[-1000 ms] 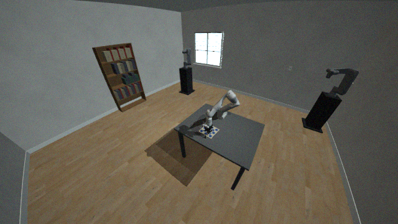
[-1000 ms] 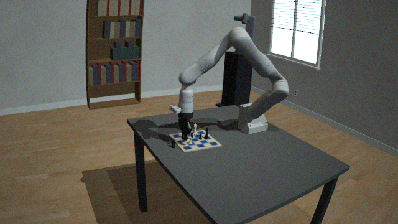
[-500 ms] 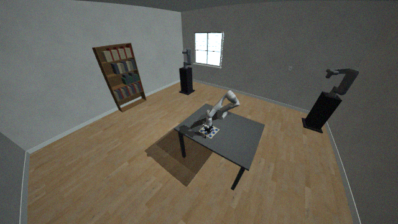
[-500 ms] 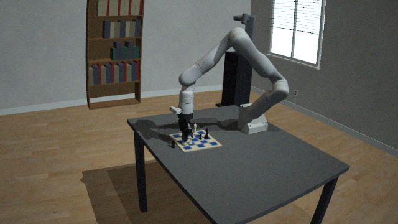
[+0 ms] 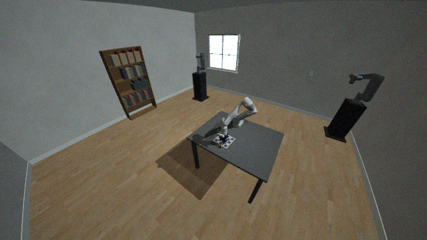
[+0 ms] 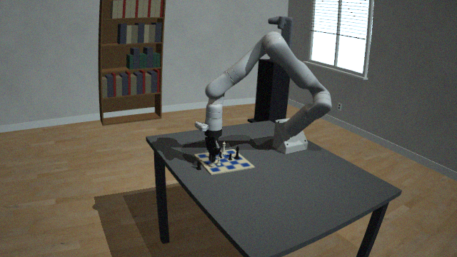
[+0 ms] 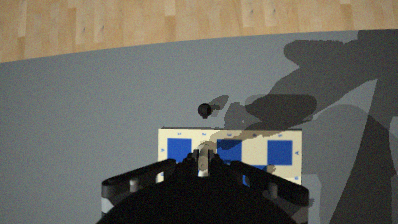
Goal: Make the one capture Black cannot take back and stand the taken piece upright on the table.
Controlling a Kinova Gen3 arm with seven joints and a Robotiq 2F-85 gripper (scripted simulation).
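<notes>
Now: the blue-and-cream chessboard 80 mm behind my hand, 50 mm below it and 30 mm to the right of it. Also, from my hand: tall white piece (120 mm behind, 100 mm to the right, 10 mm below).
</notes>
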